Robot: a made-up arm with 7 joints.
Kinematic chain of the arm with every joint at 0, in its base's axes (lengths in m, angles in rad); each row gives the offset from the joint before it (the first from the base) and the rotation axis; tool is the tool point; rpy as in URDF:
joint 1: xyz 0 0 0.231 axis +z
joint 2: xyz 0 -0.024 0.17 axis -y
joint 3: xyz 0 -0.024 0.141 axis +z
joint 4: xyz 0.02 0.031 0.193 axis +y
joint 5: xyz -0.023 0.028 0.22 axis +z
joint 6: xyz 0 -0.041 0.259 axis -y
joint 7: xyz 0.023 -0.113 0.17 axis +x
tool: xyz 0 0 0 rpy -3.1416 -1.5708 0
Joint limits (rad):
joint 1: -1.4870..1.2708
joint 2: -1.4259..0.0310
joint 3: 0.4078..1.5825
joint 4: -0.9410..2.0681
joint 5: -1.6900..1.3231
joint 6: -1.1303..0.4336
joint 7: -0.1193..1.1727
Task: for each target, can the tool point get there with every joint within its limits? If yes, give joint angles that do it. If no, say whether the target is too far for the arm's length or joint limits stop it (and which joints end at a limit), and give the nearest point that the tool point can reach.
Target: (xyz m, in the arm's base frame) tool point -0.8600 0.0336 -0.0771
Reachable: no: joint limits stop it (at a limit: joint 1, joint 2, joint 5) | nearest point -0.4439 0.1493 0.1411 | short by 0.484 m
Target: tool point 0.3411 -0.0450 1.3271
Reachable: yes | joints 0.5364 -0.2871 1.0760 -0.3389 0.5745 0.1917 0.9678
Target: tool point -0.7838 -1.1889 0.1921
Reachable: no: too far | nearest point -0.4532 -0.8083 0.4124 | short by 0.550 m
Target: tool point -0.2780 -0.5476 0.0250
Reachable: no: joint limits stop it (at a limit: joint 1, joint 3, joint 6) | nearest point 0.0443 -0.4558 0.0715 | short by 0.338 m
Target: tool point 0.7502 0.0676 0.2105
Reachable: yes | joints -0.5489 -1.1194 0.9338 1.6101 -1.3077 -0.3225 0.7550
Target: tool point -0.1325 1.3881 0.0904
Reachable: no: too far | nearest point -0.0234 0.9377 0.2346 | short by 0.485 m
